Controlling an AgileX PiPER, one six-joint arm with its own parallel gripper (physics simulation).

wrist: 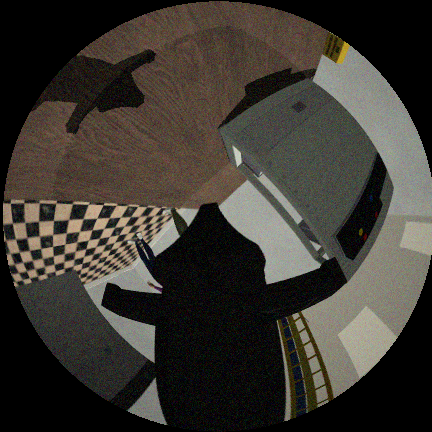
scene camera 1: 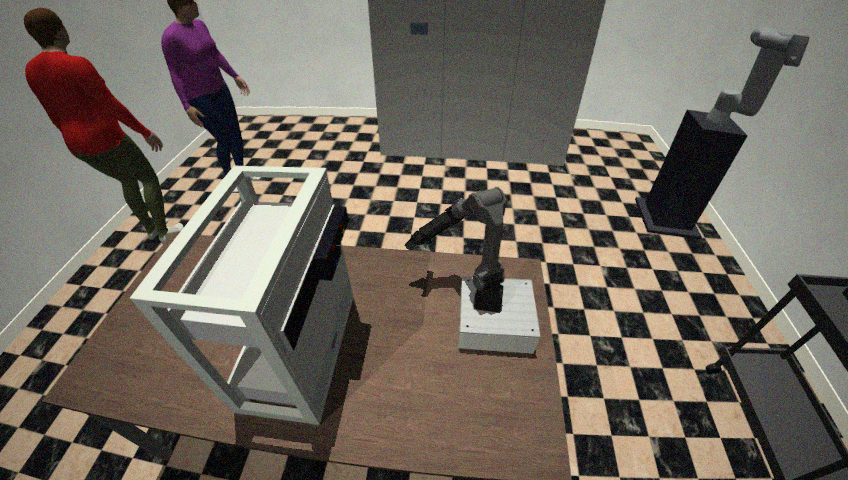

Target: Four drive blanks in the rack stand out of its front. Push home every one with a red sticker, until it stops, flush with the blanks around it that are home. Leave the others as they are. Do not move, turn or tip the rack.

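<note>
The pale grey rack (scene camera 1: 196, 302) (wrist: 320, 145) stands upright on the table, left of the arm in the scene view. A dark row of drive blanks (scene camera 1: 306, 291) (wrist: 357, 220) runs along its upper front. In the wrist view small stickers show on it: a blue one (wrist: 371, 198), a red one (wrist: 376, 215), a yellow one (wrist: 360, 232) and another red one (wrist: 365, 237). How far each blank stands out is hard to tell. My gripper (scene camera 1: 409, 245) (wrist: 210, 212) is shut and empty, in the air in front of the rack, apart from it.
The wooden table (scene camera 1: 416, 404) carries the rack and the arm's white base block (scene camera 1: 499, 343). Two people, in red (scene camera 1: 77, 107) and purple (scene camera 1: 193, 62), stand behind the rack. A dark cart (scene camera 1: 773, 380) is at the right, and another arm's black pedestal (scene camera 1: 693, 172) at the back right.
</note>
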